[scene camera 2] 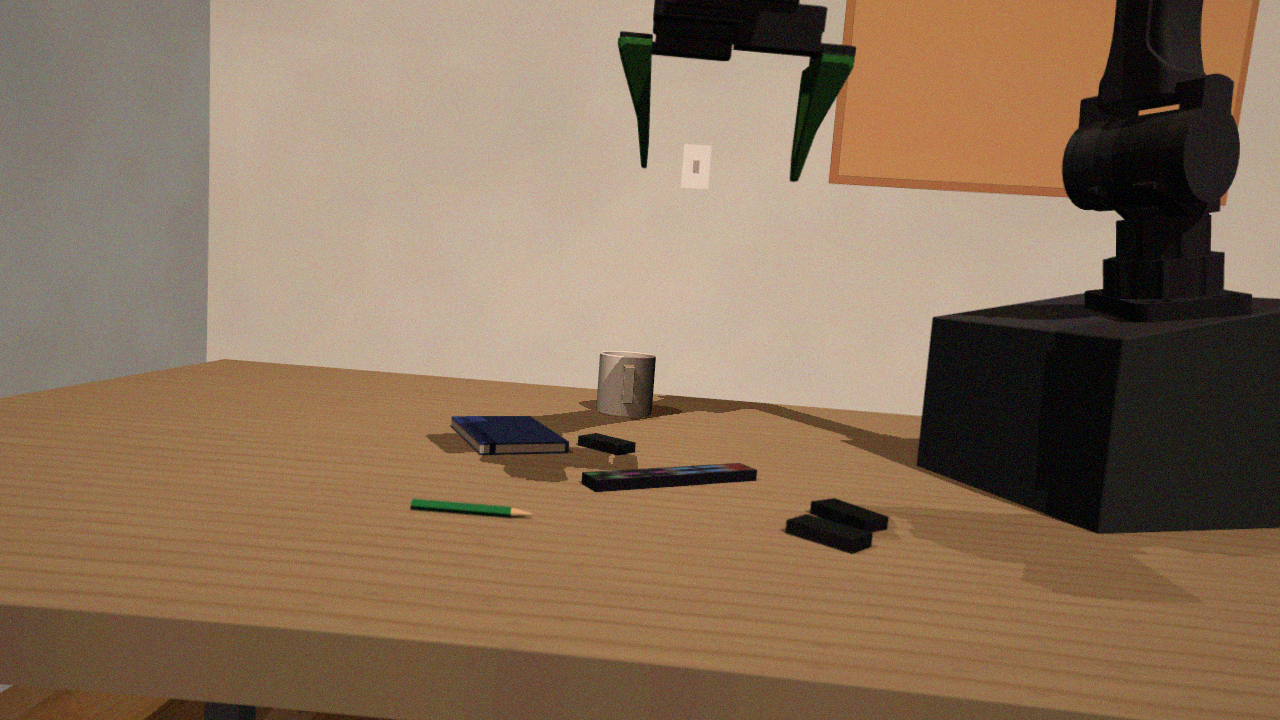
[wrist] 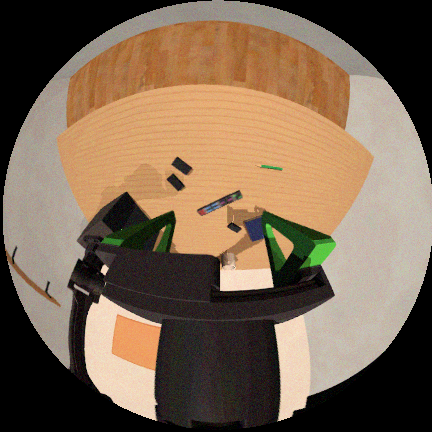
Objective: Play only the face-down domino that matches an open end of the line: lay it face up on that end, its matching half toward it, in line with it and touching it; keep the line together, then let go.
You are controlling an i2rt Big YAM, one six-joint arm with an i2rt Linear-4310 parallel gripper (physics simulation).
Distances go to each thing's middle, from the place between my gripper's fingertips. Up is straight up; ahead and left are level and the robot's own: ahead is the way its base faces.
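The green pencil (scene camera 2: 416, 504) is 24 cm below my hand, 15 cm ahead of it and 1 cm to the right. There's a blue notebook (scene camera 2: 488, 435) too, far to the right of my hand, a good way ahead of it and a fair way below. The mug (scene camera 2: 626, 379) is 47 cm to the right of my hand, 11 cm ahead and 20 cm below, and the black domino (scene camera 2: 604, 443) is 26 cm to the right of that same hand, 10 cm ahead and 24 cm below.
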